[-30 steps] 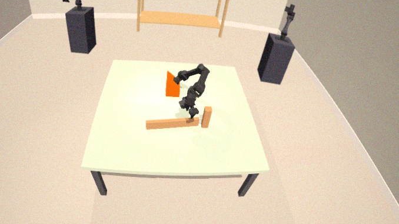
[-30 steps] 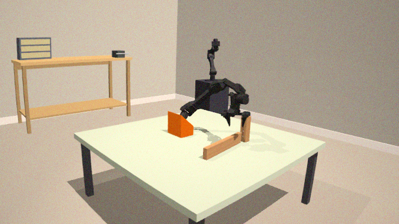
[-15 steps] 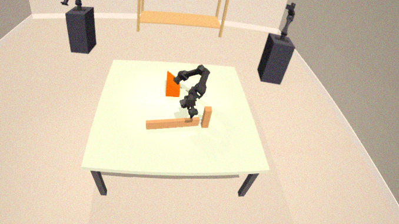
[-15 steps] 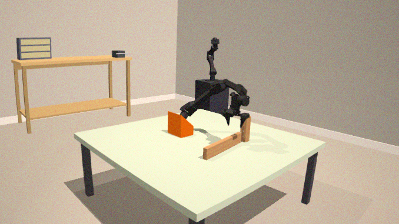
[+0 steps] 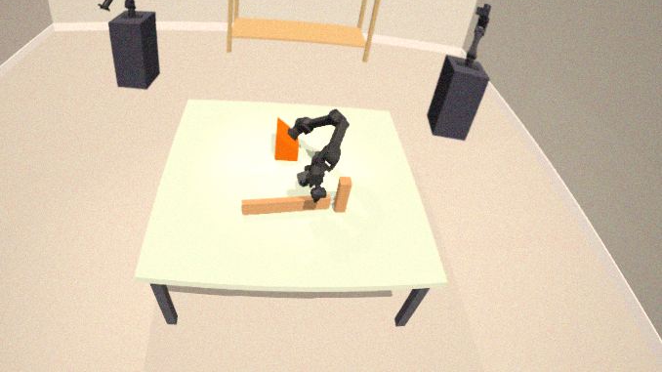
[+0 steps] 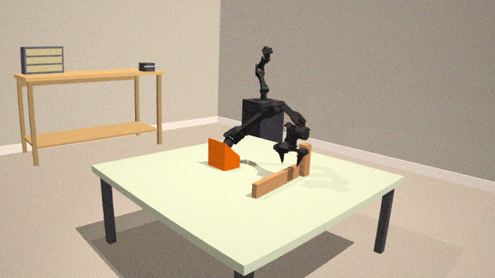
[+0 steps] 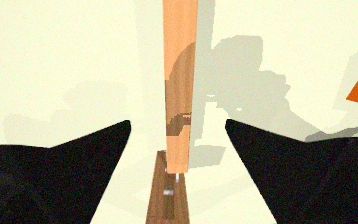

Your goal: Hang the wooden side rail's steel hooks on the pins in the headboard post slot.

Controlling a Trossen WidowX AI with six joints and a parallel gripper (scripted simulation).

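My gripper tip is now 13 cm to the right of the upright headboard post and 2 cm past it.
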